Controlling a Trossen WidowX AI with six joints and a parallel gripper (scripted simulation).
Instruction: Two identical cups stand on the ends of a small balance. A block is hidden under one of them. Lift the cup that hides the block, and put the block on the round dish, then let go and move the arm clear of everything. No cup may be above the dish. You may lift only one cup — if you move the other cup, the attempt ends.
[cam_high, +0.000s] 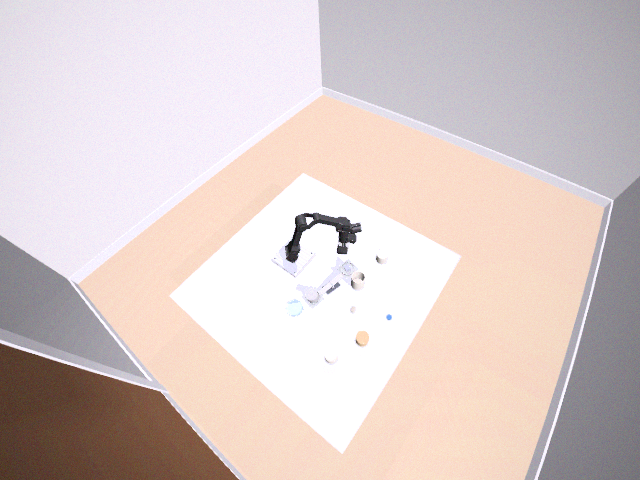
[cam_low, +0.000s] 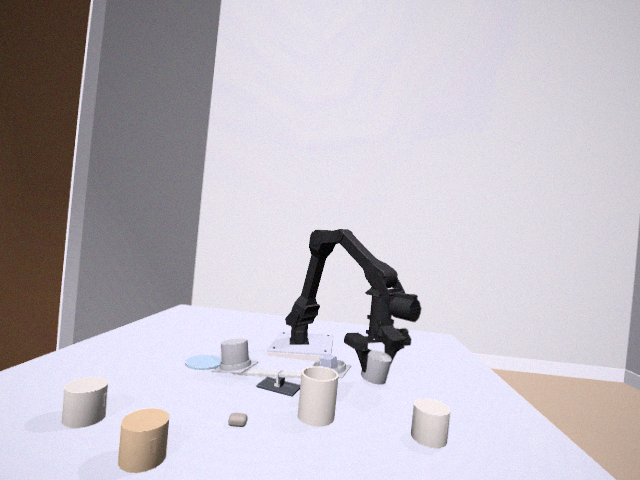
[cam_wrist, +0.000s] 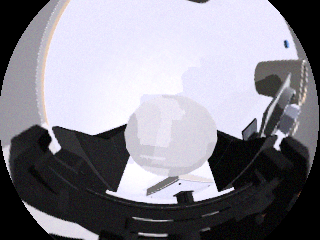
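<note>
My gripper tip is 14 cm to the left of the pale block, 9 cm short of it and 5 cm below it. The rest, counted from my gripper tip: light blue round dish (47 cm to the right, 9 cm behind, 4 cm below); then small lump (33 cm to the right, 22 cm ahead, 3 cm below); then small blue ball (42 cm ahead, 29 cm to the right, 3 cm below).
</note>
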